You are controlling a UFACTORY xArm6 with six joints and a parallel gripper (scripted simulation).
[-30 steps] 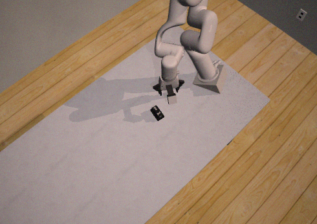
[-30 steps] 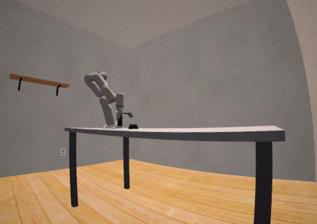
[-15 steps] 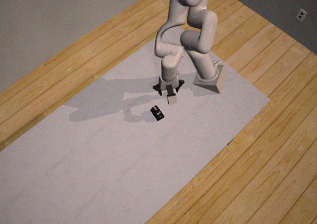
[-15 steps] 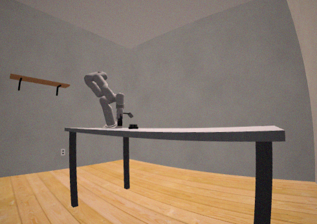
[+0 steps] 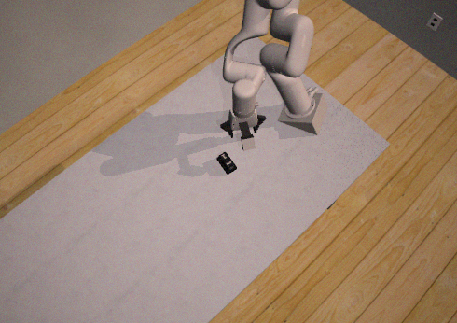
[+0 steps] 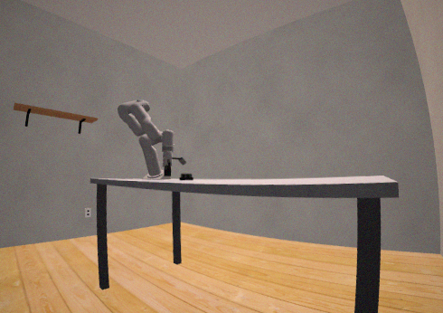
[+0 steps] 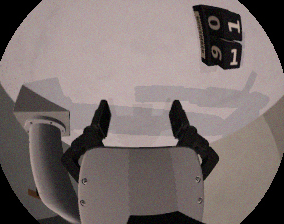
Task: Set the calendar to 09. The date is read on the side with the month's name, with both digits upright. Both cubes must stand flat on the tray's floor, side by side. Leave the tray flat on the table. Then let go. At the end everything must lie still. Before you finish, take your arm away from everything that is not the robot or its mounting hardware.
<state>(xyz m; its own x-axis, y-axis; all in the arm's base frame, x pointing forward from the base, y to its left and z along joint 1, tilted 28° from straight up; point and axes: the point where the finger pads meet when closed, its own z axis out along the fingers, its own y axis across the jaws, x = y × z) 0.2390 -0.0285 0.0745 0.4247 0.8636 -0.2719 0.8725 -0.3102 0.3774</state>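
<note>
The black cube is 13 cm ahead of my hand, 7 cm to the left of it and 1 cm below it. From my hand the other things lie so: black date cube 12 cm ahead, 4 cm to the left, 1 cm below.
</note>
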